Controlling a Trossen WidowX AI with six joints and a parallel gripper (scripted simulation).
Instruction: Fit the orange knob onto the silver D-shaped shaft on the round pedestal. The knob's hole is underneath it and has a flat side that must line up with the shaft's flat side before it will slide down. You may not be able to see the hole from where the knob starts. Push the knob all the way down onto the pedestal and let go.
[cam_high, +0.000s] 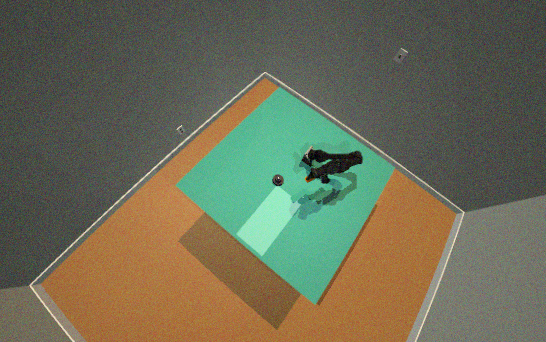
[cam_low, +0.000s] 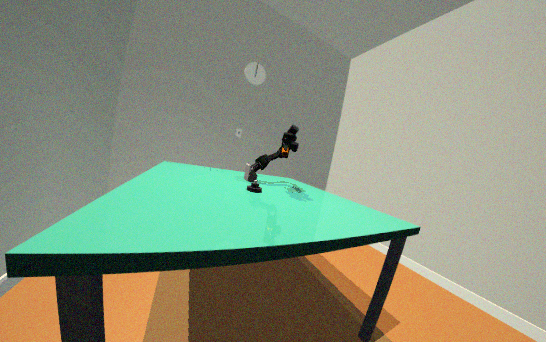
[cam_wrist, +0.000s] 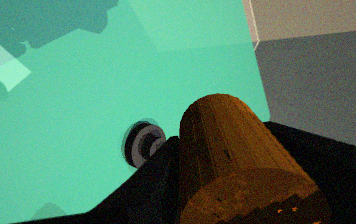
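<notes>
My gripper tip is 2 cm past the orange knob, 1 cm to the right of it and 2 cm below it. From my gripper tip the other things lie so: round pedestal (3 cm ahead, 18 cm to the right, 21 cm below).
</notes>
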